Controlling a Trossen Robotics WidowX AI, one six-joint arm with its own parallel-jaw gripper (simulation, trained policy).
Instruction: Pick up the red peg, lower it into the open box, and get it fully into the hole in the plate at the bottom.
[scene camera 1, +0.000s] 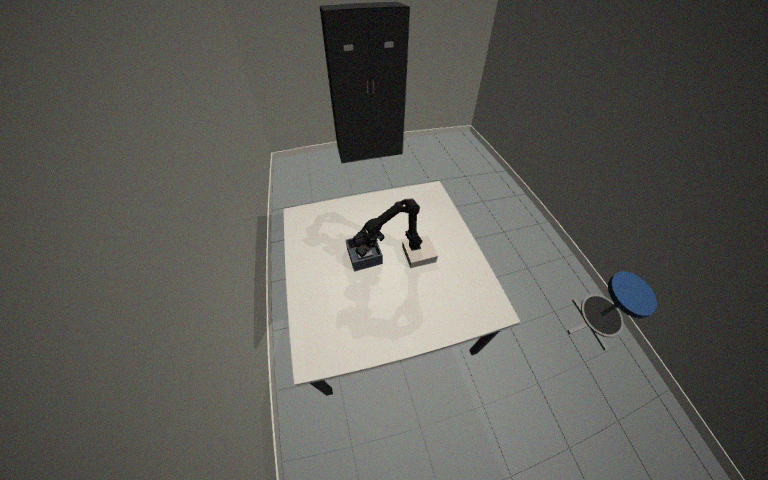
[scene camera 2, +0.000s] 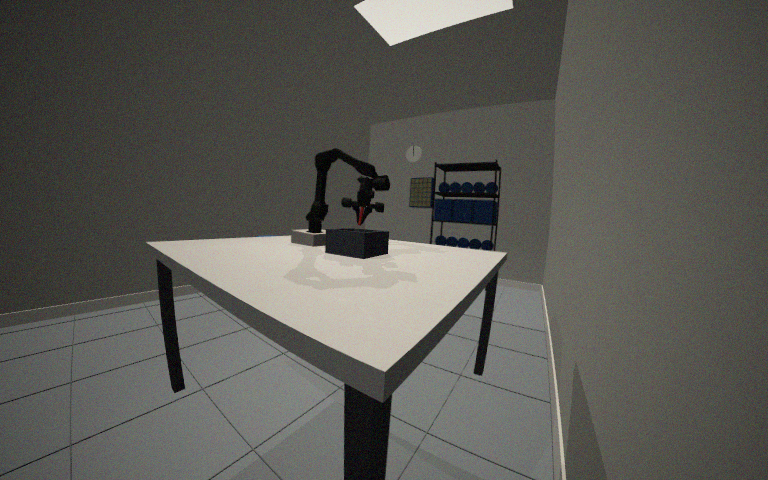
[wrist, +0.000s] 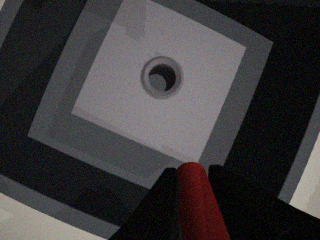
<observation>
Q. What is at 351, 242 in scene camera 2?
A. A dark box.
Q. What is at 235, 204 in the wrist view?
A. My gripper.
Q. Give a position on a plate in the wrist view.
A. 199, 64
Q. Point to a dark box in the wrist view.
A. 72, 169
</observation>
